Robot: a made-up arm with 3 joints. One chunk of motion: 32 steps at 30 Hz.
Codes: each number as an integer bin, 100 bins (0 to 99) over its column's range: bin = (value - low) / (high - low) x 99, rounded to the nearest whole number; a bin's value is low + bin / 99 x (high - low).
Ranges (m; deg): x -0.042..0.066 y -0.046..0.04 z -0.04..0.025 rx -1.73..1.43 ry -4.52..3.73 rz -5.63..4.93
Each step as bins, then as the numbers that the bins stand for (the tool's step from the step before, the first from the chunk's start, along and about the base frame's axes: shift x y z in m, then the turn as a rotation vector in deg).
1 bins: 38 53 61 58 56 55
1 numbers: -0.00055 0.00004 0.00005 0.121 0.147 0.237
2 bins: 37 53 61 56 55 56
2 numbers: -0.00164 0.00004 0.00005 0.057 0.063 0.343
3 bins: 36 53 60 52 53 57
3 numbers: -0.00273 0.00004 -0.00061 -0.070 -0.103 0.450
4 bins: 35 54 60 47 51 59
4 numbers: -0.00382 0.00091 -0.00061 -0.230 -0.270 0.663
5 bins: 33 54 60 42 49 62
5 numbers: -0.00600 0.00091 -0.00061 -0.389 -0.437 0.983
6 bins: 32 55 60 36 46 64
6 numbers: -0.00709 0.00178 -0.00061 -0.581 -0.687 1.197
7 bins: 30 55 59 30 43 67
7 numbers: -0.00927 0.00178 -0.00126 -0.772 -0.937 1.517
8 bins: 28 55 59 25 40 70
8 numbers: -0.01145 0.00178 -0.00126 -0.932 -1.187 1.837
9 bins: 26 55 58 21 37 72
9 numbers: -0.01364 0.00178 -0.00192 -1.060 -1.437 2.050
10 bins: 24 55 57 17 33 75
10 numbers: -0.01582 0.00178 -0.00258 -1.187 -1.770 2.370
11 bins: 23 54 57 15 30 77
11 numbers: -0.01691 0.00091 -0.00258 -1.251 -2.020 2.583
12 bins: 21 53 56 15 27 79
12 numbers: -0.01909 0.00004 -0.00323 -1.251 -2.270 2.797
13 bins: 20 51 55 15 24 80
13 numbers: -0.02018 -0.00170 -0.00389 -1.251 -2.520 2.903
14 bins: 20 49 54 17 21 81
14 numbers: -0.02018 -0.00343 -0.00455 -1.187 -2.770 3.010
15 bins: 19 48 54 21 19 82
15 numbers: -0.02127 -0.00430 -0.00455 -1.060 -2.937 3.117
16 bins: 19 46 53 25 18 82
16 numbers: -0.02127 -0.00604 -0.00520 -0.932 -3.020 3.117
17 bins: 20 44 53 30 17 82
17 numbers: -0.02018 -0.00778 -0.00520 -0.772 -3.103 3.117
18 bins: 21 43 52 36 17 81
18 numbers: -0.01909 -0.00865 -0.00586 -0.581 -3.103 3.010
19 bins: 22 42 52 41 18 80
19 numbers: -0.01800 -0.00952 -0.00586 -0.421 -3.020 2.903
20 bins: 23 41 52 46 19 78
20 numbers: -0.01691 -0.01038 -0.00586 -0.262 -2.937 2.690
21 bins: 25 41 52 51 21 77
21 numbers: -0.01473 -0.01038 -0.00586 -0.102 -2.770 2.583
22 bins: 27 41 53 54 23 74
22 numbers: -0.01255 -0.01038 -0.00520 -0.006 -2.603 2.263
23 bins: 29 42 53 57 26 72
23 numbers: -0.01036 -0.00952 -0.00520 0.089 -2.353 2.050
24 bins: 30 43 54 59 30 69
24 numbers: -0.00927 -0.00865 -0.00455 0.153 -2.020 1.730
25 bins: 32 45 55 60 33 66
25 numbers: -0.00709 -0.00691 -0.00389 0.185 -1.770 1.410
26 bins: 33 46 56 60 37 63
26 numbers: -0.00600 -0.00604 -0.00323 0.185 -1.437 1.090
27 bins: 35 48 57 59 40 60
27 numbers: -0.00382 -0.00430 -0.00258 0.153 -1.187 0.770
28 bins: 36 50 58 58 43 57
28 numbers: -0.00273 -0.00257 -0.00192 0.121 -0.937 0.450
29 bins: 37 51 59 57 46 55
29 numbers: -0.00164 -0.00170 -0.00126 0.089 -0.687 0.237
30 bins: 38 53 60 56 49 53
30 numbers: -0.00055 0.00004 -0.00061 0.057 -0.437 0.023
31 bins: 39 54 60 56 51 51
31 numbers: 0.00055 0.00091 -0.00061 0.057 -0.270 -0.190
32 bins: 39 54 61 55 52 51
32 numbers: 0.00055 0.00091 0.00005 0.026 -0.187 -0.190
